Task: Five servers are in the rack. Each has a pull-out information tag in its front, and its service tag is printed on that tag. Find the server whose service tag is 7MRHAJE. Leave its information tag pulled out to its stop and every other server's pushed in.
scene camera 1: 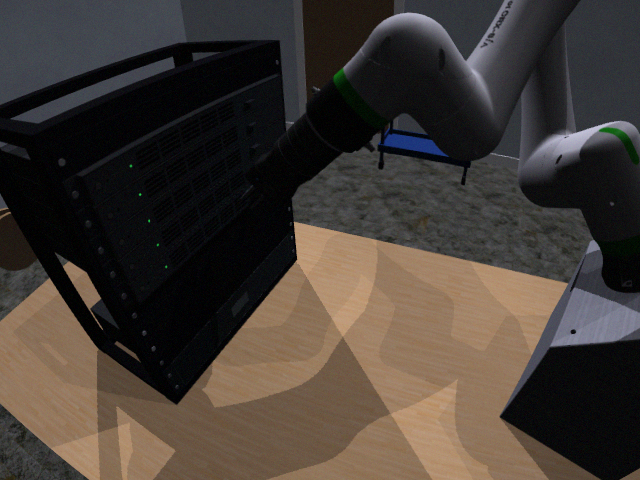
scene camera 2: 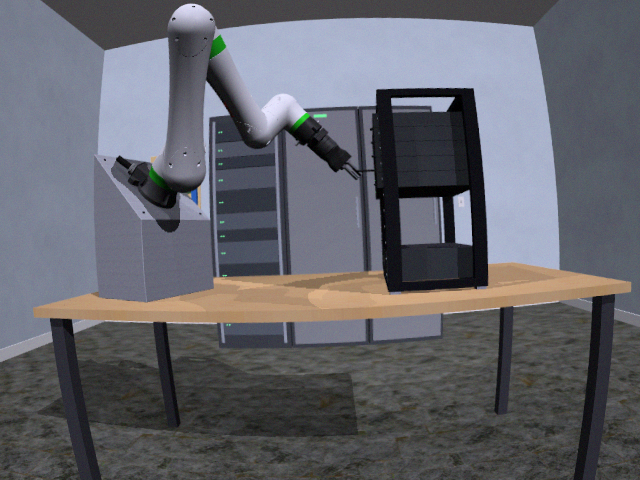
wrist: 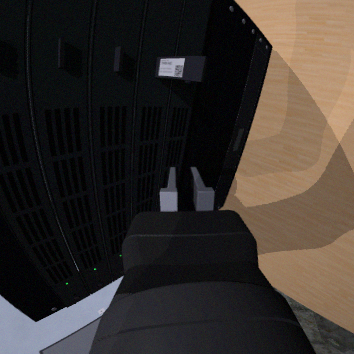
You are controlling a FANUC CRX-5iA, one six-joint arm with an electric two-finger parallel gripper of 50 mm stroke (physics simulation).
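Note:
The black rack holds five stacked servers. An information tag with a white label is pulled out, apparently from the fourth server from the top; its print is too small to read. It shows edge-on in scene camera 2 and is hidden behind the gripper in scene camera 1. Tags of the second and third servers look pushed in. The lowest server's tag is hidden. My gripper is partly open and empty, close to the servers' fronts, with its fingers apart from the pulled-out tag in the wrist view.
The rack stands on a wooden table. The arm's grey pedestal stands at the table's other end. A blue cart is behind the arm. Tall cabinets stand along the back wall.

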